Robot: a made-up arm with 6 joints.
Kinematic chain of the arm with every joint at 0, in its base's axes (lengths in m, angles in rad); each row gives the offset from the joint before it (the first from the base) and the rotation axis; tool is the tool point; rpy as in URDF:
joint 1: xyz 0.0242 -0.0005 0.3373 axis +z
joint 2: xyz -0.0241 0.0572 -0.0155 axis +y
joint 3: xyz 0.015 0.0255 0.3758 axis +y
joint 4: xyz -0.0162 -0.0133 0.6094 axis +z
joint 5: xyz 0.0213 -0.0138 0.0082 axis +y
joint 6: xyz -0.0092 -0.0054 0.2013 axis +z
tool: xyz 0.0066 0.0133 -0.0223 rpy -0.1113 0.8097 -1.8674
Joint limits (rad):
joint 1: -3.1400..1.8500
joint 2: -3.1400..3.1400
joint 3: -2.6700..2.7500
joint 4: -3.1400..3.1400
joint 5: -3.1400..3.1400
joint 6: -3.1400..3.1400
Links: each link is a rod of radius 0.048 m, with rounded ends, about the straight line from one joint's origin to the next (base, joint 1, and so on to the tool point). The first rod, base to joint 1, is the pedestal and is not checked.
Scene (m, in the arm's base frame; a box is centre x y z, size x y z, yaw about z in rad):
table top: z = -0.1
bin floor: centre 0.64 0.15 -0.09 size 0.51 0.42 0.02 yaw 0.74
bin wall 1: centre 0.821 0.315 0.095 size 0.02 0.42 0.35 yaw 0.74
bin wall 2: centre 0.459 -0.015 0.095 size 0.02 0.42 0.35 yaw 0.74
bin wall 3: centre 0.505 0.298 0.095 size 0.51 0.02 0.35 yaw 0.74
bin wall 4: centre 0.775 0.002 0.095 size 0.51 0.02 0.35 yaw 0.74
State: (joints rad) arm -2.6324 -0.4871 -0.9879 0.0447 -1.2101 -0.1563
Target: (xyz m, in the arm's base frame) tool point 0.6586 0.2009 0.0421
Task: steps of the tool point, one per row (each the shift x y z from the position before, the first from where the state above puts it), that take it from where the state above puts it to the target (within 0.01 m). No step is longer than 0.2 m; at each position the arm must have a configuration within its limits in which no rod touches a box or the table.
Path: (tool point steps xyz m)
1: -0.0692 -0.0911 -0.0830
2: -0.0914 -0.0875 -0.0683
3: 0.0238 0.0099 -0.1838
4: -0.0238 -0.0099 -0.1874

